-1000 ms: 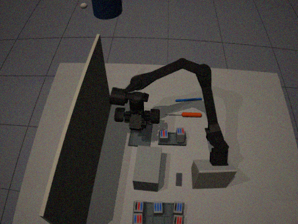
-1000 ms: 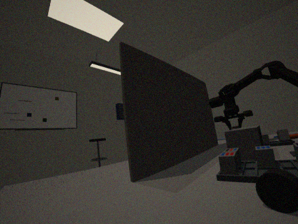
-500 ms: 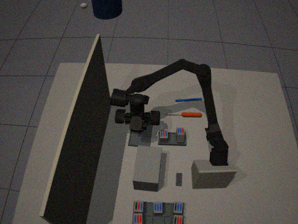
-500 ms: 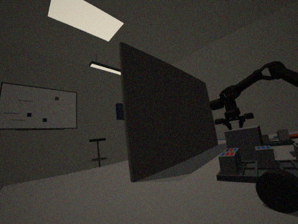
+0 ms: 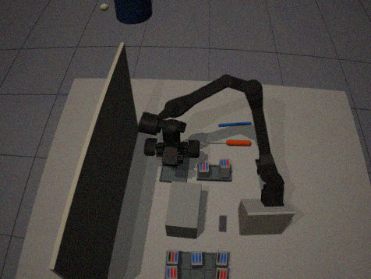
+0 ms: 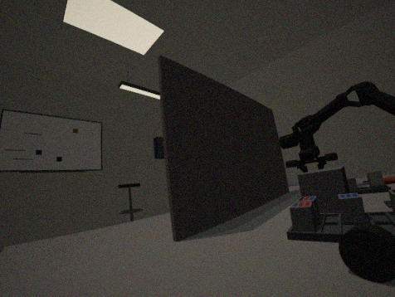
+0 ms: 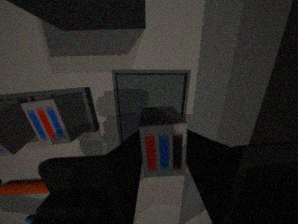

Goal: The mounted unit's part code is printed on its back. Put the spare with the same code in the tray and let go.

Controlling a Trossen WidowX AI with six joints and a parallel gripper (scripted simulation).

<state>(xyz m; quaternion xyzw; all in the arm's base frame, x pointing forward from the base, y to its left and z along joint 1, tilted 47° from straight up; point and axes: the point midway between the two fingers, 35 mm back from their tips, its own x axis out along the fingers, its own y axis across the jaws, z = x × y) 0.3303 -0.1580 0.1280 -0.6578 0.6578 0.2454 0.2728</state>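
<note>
My gripper tip is now 10 mm past the flat grey tray and 40 mm above it. From my gripper tip the other things lie so: rack 150 mm behind, 20 mm to the left, 40 mm below; mounted unit 40 mm behind, 200 mm to the left; grey spare 20 mm above.
</note>
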